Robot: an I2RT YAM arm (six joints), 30 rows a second.
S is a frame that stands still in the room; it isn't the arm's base.
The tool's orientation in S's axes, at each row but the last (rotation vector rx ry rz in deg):
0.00, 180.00, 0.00
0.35, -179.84, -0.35
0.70, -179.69, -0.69
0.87, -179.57, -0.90
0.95, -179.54, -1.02
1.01, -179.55, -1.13
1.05, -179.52, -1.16
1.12, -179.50, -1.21
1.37, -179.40, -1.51
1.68, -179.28, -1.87
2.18, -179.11, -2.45
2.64, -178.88, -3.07
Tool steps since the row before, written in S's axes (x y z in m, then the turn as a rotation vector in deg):
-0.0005, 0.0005, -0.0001, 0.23, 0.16, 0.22
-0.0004, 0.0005, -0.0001, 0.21, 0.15, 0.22
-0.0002, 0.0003, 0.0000, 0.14, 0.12, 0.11
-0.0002, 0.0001, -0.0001, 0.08, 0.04, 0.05
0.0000, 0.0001, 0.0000, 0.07, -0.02, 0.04
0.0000, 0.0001, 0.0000, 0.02, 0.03, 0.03
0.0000, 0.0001, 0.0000, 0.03, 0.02, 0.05
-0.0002, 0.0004, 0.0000, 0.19, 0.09, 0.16
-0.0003, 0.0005, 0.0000, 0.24, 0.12, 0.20
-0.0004, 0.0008, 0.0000, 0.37, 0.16, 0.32
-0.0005, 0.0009, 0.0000, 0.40, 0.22, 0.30
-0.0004, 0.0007, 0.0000, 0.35, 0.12, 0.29
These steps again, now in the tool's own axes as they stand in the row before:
0.0005, 0.0005, 0.0001, -0.23, 0.16, -0.22
0.0004, 0.0005, 0.0001, -0.21, 0.15, -0.22
0.0002, 0.0003, 0.0000, -0.14, 0.12, -0.11
0.0002, 0.0001, 0.0001, -0.08, 0.04, -0.05
0.0000, 0.0001, 0.0000, -0.07, -0.02, -0.04
0.0000, 0.0001, 0.0000, -0.02, 0.03, -0.03
0.0000, 0.0001, 0.0000, -0.03, 0.02, -0.05
0.0002, 0.0004, 0.0000, -0.19, 0.09, -0.16
0.0003, 0.0005, 0.0000, -0.24, 0.12, -0.20
0.0004, 0.0008, 0.0000, -0.37, 0.16, -0.32
0.0005, 0.0009, 0.0000, -0.40, 0.22, -0.30
0.0004, 0.0007, 0.0000, -0.35, 0.12, -0.29

